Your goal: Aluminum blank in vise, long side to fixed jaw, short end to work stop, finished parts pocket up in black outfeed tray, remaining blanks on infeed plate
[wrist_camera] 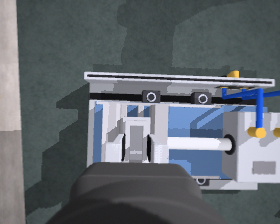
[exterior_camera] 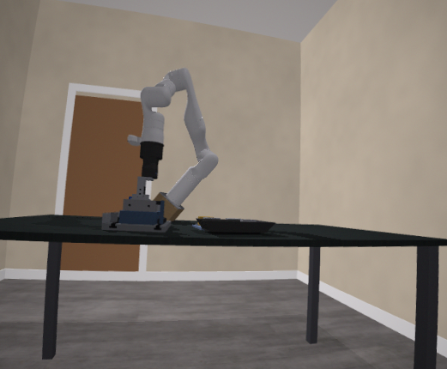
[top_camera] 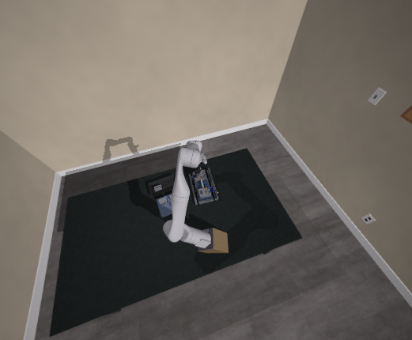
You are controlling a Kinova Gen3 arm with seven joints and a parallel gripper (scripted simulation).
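Right now my hand is 7 cm past the vise, 1 cm to the right of it and 8 cm above it. The rest, counted from my hand: bluish plate: 12 cm behind, 31 cm to the left, 12 cm below; yellow brass blank: 17 cm behind, 26 cm to the left, 10 cm below.
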